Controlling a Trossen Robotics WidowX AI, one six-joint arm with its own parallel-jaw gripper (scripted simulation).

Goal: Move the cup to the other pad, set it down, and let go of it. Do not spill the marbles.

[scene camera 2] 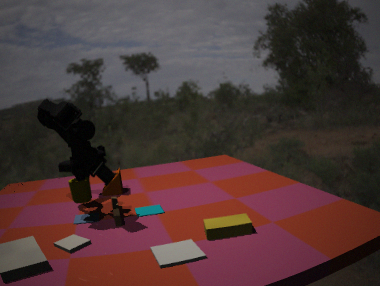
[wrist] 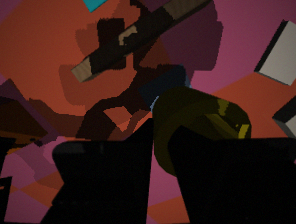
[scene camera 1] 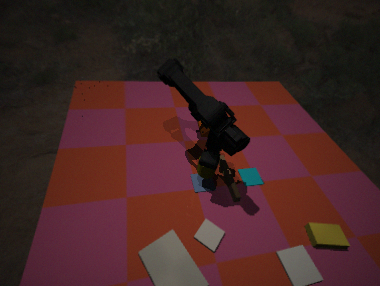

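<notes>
A blue pad can be seen in the pictures, and so can the gripper, which appears in the wrist view as well.
</notes>
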